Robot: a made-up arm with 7 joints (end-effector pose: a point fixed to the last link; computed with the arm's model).
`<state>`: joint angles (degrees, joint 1 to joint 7).
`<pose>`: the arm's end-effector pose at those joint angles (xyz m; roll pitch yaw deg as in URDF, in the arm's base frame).
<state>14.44 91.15 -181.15 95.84 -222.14 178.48 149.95</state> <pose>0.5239 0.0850 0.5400 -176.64 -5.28 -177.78</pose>
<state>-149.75 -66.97 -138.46 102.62 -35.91 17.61 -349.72</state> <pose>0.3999 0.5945 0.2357 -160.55 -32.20 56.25</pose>
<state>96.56 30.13 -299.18 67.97 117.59 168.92 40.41</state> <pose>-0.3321 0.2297 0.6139 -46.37 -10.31 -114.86</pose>
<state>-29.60 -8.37 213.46 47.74 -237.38 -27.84 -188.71</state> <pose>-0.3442 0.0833 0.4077 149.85 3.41 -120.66</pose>
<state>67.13 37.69 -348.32 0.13 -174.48 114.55 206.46</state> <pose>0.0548 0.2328 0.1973 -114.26 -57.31 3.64</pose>
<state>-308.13 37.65 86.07 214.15 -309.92 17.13 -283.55</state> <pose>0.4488 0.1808 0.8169 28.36 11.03 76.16</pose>
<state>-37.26 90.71 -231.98 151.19 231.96 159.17 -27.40</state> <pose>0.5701 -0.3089 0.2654 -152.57 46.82 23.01</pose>
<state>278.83 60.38 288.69 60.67 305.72 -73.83 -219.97</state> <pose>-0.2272 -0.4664 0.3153 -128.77 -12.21 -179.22</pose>
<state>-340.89 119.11 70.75 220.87 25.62 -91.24 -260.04</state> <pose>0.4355 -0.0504 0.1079 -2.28 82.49 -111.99</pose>
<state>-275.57 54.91 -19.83 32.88 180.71 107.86 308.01</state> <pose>0.1736 0.3644 0.1086 -92.39 21.62 -19.51</pose>
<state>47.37 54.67 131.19 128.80 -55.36 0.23 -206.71</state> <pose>0.1590 0.4461 0.9126 -2.18 38.80 113.96</pose>
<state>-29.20 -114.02 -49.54 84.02 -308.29 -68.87 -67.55</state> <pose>-0.5976 -0.0264 0.2348 -119.16 10.39 119.79</pose>
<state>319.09 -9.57 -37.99 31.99 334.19 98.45 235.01</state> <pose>-0.0124 -0.2226 0.3909 -121.75 -19.65 49.33</pose>
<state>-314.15 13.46 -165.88 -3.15 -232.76 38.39 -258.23</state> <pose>-0.0587 -0.0996 0.2903 137.28 1.93 13.59</pose>
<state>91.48 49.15 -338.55 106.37 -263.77 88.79 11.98</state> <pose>-0.2518 0.6353 0.4121 -62.15 40.70 120.39</pose>
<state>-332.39 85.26 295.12 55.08 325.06 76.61 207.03</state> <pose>0.3207 -0.2478 0.1925 -55.92 -10.77 110.07</pose>
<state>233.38 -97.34 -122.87 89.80 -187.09 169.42 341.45</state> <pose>0.1170 0.5553 0.0952 55.40 22.69 55.87</pose>
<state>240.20 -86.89 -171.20 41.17 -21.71 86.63 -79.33</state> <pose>0.0407 0.0936 0.0095 -54.61 -15.21 173.82</pose>
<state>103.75 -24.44 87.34 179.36 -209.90 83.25 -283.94</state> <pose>0.1522 -0.3306 0.9743 -96.09 6.86 -109.81</pose>
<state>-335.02 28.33 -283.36 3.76 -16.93 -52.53 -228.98</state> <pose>-0.0483 0.2768 0.3809 -150.24 57.12 -10.87</pose>
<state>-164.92 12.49 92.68 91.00 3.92 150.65 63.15</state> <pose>0.0316 -0.3117 0.6343 129.15 38.56 -144.77</pose>
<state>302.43 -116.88 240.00 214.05 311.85 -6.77 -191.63</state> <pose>-0.1884 0.6365 0.1816 -92.74 81.32 0.11</pose>
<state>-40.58 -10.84 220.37 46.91 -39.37 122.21 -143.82</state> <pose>-0.2852 0.0951 0.4027 -94.06 -36.34 -55.99</pose>
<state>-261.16 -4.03 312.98 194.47 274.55 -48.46 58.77</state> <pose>-0.1405 -0.0321 0.9526 33.95 38.03 -151.05</pose>
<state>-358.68 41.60 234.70 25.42 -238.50 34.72 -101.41</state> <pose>-0.1069 -0.2442 0.4450 -177.01 -60.99 -117.86</pose>
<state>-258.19 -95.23 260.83 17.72 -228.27 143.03 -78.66</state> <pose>0.3258 -0.1175 0.3294 62.79 42.18 5.53</pose>
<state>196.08 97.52 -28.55 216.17 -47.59 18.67 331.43</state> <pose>-0.6081 -0.3274 0.4197 70.42 9.60 -78.75</pose>
